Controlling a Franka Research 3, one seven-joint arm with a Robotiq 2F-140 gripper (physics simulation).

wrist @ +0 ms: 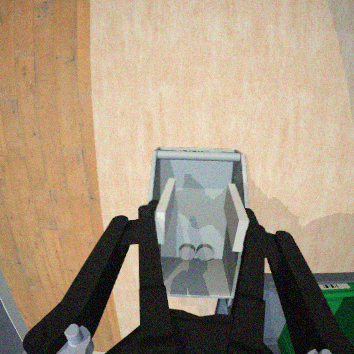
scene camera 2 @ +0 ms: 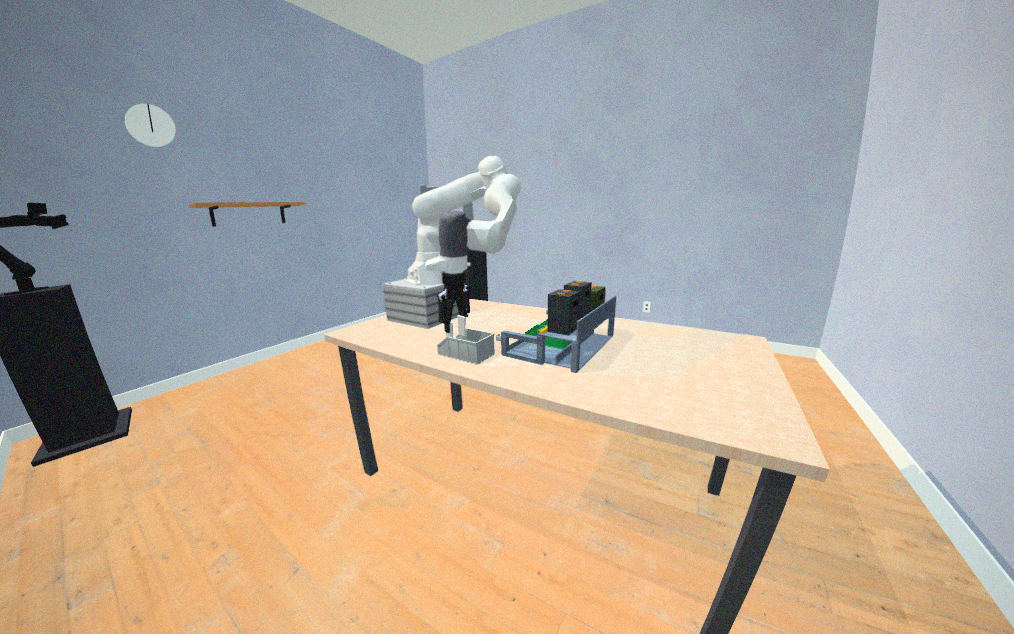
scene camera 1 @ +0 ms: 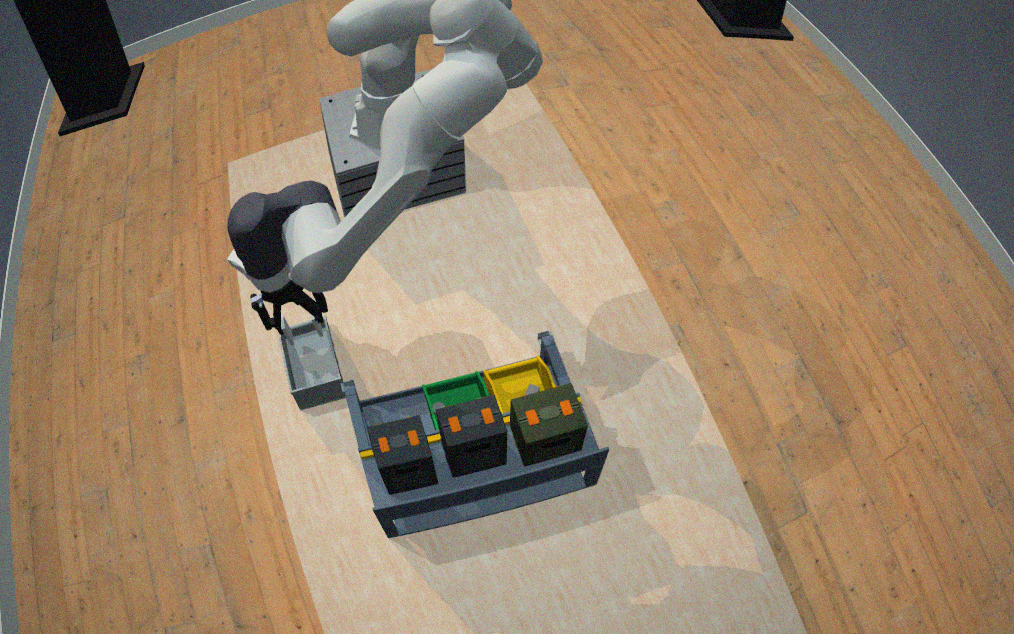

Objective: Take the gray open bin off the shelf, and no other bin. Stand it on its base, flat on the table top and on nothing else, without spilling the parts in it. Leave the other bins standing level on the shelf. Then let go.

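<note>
The gray open bin [scene camera 1: 317,394] [scene camera 2: 467,349] [wrist: 201,156] is off the shelf and looks upright and level on the table top [scene camera 1: 463,328] [scene camera 2: 673,373] [wrist: 210,75], beside the shelf's left end in scene camera 1. Two round parts [wrist: 196,252] lie inside it. Its underside is hidden. My gripper [scene camera 1: 302,325] [scene camera 2: 455,330] [wrist: 199,193] is partly open and points down at the bin's end away from the shelf. Its pale pads stand apart, within the bin's width in the wrist view, with nothing held between them. Whether they touch the side walls cannot be told.
The blue-gray shelf [scene camera 1: 523,476] [scene camera 2: 596,317] holds a green bin [scene camera 1: 453,392] [wrist: 340,300] and a yellow bin [scene camera 1: 515,377], both looking level. Three dark boxes [scene camera 1: 407,467] [scene camera 1: 474,452] [scene camera 1: 549,437] with orange latches stand on it. The table's edge is close to the gray bin's outer side.
</note>
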